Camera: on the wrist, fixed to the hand. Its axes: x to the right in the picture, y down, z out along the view.
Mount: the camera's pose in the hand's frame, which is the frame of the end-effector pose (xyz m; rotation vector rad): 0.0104 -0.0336 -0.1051 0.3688 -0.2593 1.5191
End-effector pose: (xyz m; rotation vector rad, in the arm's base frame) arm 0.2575 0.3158 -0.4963 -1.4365 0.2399 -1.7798
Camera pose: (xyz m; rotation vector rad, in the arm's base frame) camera 0.1488 0.2956 -0.5034 -0.7307 0.6083 -0.3476
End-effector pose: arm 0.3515 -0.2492 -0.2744 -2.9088 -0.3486 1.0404
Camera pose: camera 0.4188 -0.2095 -0.1958 2.0753 -1.8400 -1.1211
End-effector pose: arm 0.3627 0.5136 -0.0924 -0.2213 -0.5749 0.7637
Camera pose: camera 0.4479 0.4987 -0.1618 -0.1917 -0.4221 2.3719
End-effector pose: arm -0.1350 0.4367 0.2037 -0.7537 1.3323 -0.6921
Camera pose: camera -0.2387 0.3998 0.2165 0.5215 1.1018 0.3884
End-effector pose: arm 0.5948 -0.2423 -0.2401 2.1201 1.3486 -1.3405
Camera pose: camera 0.6260 -0.1506 -0.1862 2.0869 -0.6929 -1.0101
